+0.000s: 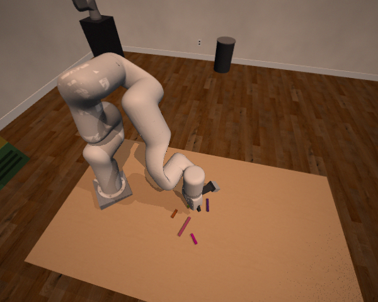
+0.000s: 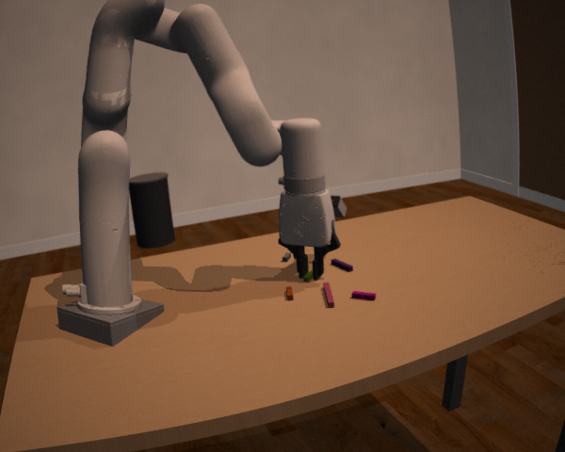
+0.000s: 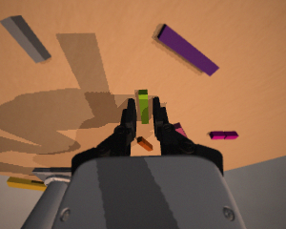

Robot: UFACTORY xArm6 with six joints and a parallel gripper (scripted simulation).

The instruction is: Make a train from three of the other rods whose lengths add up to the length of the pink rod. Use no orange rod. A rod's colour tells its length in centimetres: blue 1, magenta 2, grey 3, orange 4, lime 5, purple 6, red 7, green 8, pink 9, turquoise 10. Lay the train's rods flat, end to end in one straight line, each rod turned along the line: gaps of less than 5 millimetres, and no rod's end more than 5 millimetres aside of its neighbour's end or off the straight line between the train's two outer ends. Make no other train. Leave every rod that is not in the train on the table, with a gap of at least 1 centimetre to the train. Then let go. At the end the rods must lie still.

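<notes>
The lime rod is 2 cm below my hand. Also, from my hand: purple rod: 7 cm ahead, 2 cm to the left, 2 cm below; then orange rod: 7 cm to the right, 6 cm behind, 2 cm below; then pink rod: 10 cm to the right, 2 cm below.
</notes>
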